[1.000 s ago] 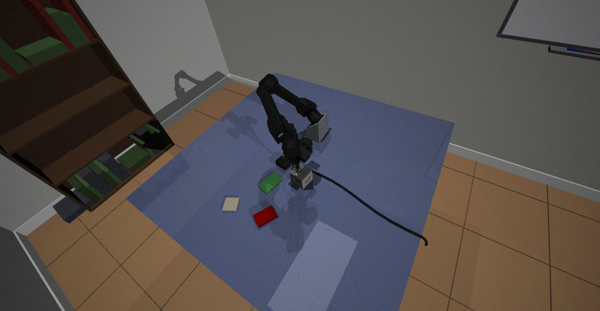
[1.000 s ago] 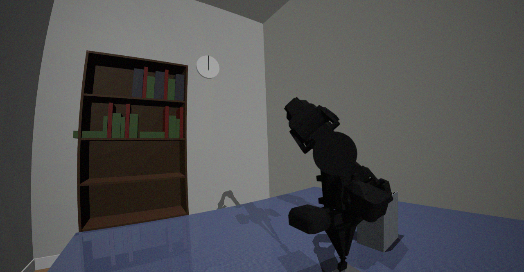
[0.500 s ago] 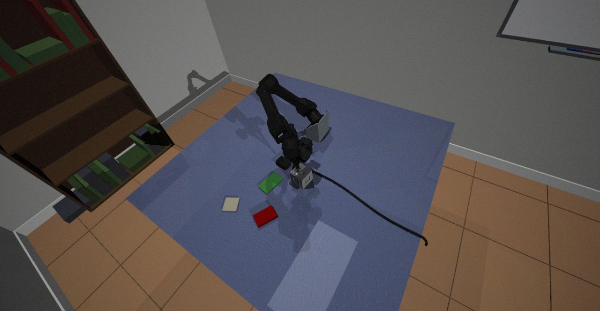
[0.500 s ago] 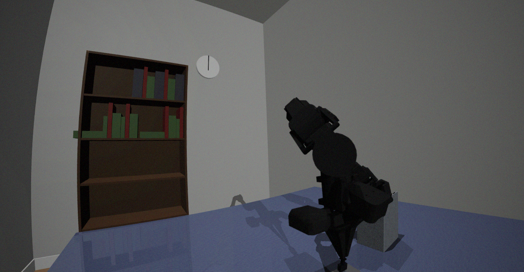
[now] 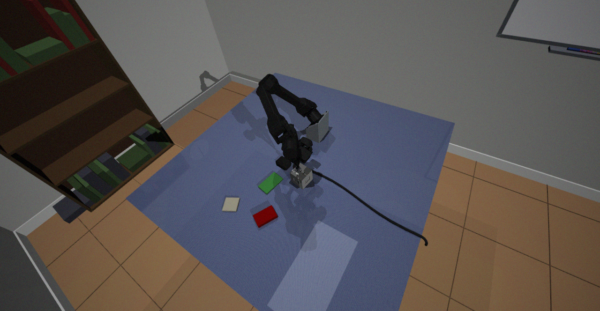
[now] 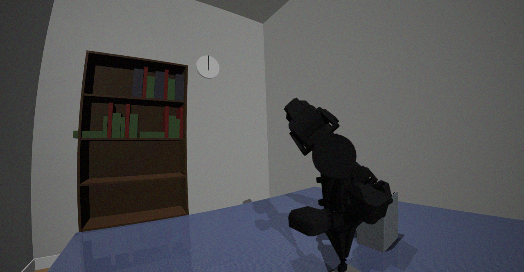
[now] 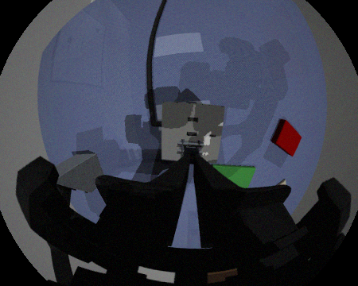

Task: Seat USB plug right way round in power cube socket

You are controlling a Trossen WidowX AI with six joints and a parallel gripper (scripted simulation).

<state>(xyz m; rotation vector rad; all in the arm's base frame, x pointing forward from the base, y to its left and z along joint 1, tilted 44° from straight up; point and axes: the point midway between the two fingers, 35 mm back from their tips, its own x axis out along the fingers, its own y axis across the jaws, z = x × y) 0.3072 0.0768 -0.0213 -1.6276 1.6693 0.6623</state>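
My gripper tip is now 2 cm above the usb plug. Also, from my gripper tip: green card 11 cm to the right, 11 cm below, 10 cm ahead; beige tile 29 cm ahead, 20 cm to the right, 11 cm below; red block 25 cm ahead, 10 cm below, 2 cm to the right.
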